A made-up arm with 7 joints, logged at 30 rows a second.
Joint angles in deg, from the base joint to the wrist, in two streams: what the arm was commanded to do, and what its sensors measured. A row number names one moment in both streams.
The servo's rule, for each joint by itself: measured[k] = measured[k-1] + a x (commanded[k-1-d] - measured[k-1]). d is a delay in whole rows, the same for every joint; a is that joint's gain. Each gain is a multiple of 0.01, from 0.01 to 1. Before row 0 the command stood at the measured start. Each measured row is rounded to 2 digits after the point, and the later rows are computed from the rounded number. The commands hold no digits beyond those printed.
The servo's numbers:
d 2
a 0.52 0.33 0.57 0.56 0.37 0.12 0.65
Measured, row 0: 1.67 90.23 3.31 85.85 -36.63 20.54 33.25
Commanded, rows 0 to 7: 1.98 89.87 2.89 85.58 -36.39 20.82 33.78; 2.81 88.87 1.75 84.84 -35.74 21.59 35.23; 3.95 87.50 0.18 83.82 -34.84 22.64 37.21; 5.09 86.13 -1.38 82.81 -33.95 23.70 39.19; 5.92 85.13 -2.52 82.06 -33.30 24.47 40.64; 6.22 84.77 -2.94 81.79 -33.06 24.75 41.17; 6.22 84.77 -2.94 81.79 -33.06 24.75 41.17; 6.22 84.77 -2.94 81.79 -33.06 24.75 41.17
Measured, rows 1 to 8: 1.67 90.23 3.31 85.85 -36.63 20.54 33.25; 1.67 90.23 3.31 85.85 -36.63 20.54 33.25; 1.83 90.11 3.07 85.70 -36.54 20.57 33.59; 2.34 89.70 2.32 85.22 -36.24 20.69 34.66; 3.18 88.97 1.10 84.44 -35.72 20.92 36.32; 4.17 88.03 -0.31 83.53 -35.07 21.25 38.19; 5.08 87.07 -1.57 82.71 -34.42 21.64 39.78; 5.67 86.31 -2.35 82.19 -33.92 22.01 40.68
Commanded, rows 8 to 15: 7.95 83.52 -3.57 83.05 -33.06 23.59 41.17; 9.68 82.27 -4.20 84.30 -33.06 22.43 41.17; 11.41 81.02 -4.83 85.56 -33.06 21.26 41.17; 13.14 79.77 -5.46 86.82 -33.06 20.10 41.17; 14.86 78.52 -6.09 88.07 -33.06 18.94 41.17; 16.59 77.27 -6.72 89.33 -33.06 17.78 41.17; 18.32 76.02 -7.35 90.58 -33.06 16.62 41.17; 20.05 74.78 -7.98 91.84 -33.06 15.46 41.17
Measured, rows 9 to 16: 5.96 85.80 -2.69 81.97 -33.60 22.34 41.00; 6.10 85.46 -2.83 81.87 -33.40 22.63 41.11; 7.06 84.82 -3.25 82.53 -33.27 22.75 41.15; 8.42 83.98 -3.79 83.52 -33.19 22.71 41.16; 9.97 83.00 -4.38 84.66 -33.14 22.54 41.17; 11.62 81.93 -5.00 85.87 -33.11 22.25 41.17; 13.30 80.80 -5.62 87.10 -33.09 21.85 41.17; 15.01 79.64 -6.25 88.35 -33.08 21.36 41.17
